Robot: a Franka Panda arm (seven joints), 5 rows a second.
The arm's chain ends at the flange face. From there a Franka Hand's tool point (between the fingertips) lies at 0.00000 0.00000 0.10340 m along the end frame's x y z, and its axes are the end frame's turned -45 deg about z.
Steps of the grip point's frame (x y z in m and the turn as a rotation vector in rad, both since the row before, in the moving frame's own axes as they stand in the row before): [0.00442, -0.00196, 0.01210, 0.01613, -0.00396, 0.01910]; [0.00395, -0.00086, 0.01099, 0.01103, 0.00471, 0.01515]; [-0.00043, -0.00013, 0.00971, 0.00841, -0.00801, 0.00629]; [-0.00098, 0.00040, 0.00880, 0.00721, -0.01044, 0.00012]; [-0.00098, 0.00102, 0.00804, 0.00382, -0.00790, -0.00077]
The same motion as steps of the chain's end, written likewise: [0.00320, -0.00361, 0.01211, 0.00861, -0.01421, 0.01910]; [0.00264, -0.00225, 0.01100, 0.01113, -0.00447, 0.01515]; [0.00080, 0.00025, 0.00972, 0.00028, -0.01161, 0.00629]; [0.00088, 0.00074, 0.00881, -0.00228, -0.01248, 0.00012]; [0.00089, 0.00112, 0.00804, -0.00288, -0.00829, -0.00077]
